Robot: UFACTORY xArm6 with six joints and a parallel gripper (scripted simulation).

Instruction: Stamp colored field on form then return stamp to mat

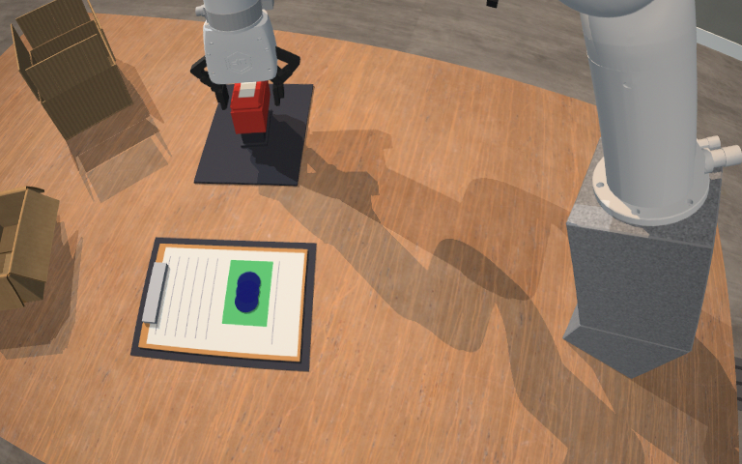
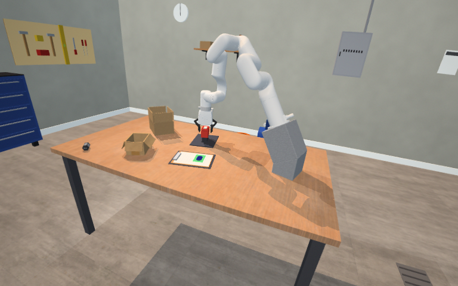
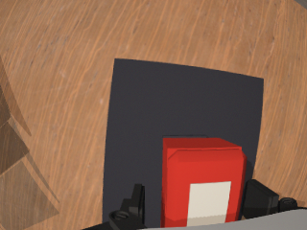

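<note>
Right now my hand is 30 mm above the red stamp. Also, from my hand: clipboard: 300 mm to the left, 80 mm below; then dark mat: 80 mm below; then small dark object: 680 mm ahead, 370 mm to the left, 60 mm below.
</note>
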